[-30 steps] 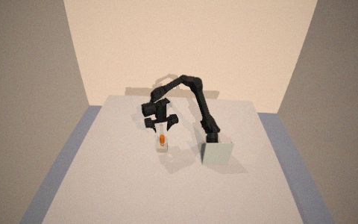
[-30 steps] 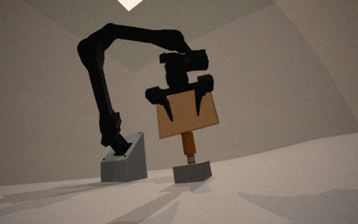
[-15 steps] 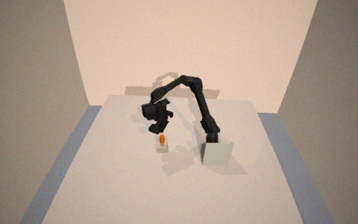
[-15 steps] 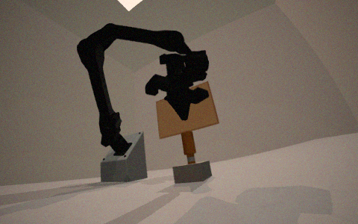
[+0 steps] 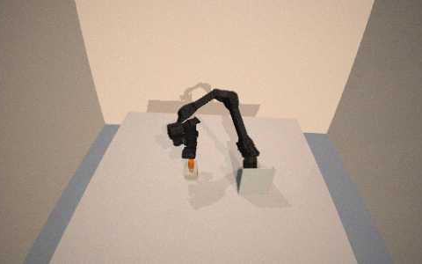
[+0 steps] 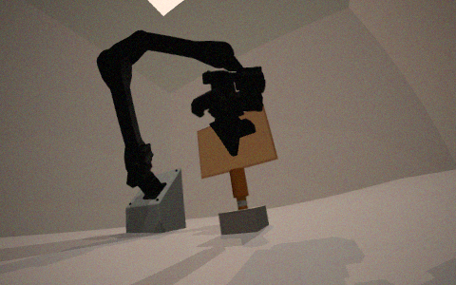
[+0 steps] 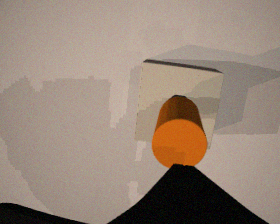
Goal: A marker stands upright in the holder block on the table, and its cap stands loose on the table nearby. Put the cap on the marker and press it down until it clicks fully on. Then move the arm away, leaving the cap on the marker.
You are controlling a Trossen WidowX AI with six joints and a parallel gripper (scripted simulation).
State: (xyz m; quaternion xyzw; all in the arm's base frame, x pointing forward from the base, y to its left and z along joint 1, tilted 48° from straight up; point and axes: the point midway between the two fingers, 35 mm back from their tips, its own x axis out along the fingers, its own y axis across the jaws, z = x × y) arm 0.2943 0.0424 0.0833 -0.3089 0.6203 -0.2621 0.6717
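Right now my gripper tip is 6 cm above the orange cap. Also, from my gripper tip: brown-orange marker (6 cm below); then grey holder block (12 cm below).
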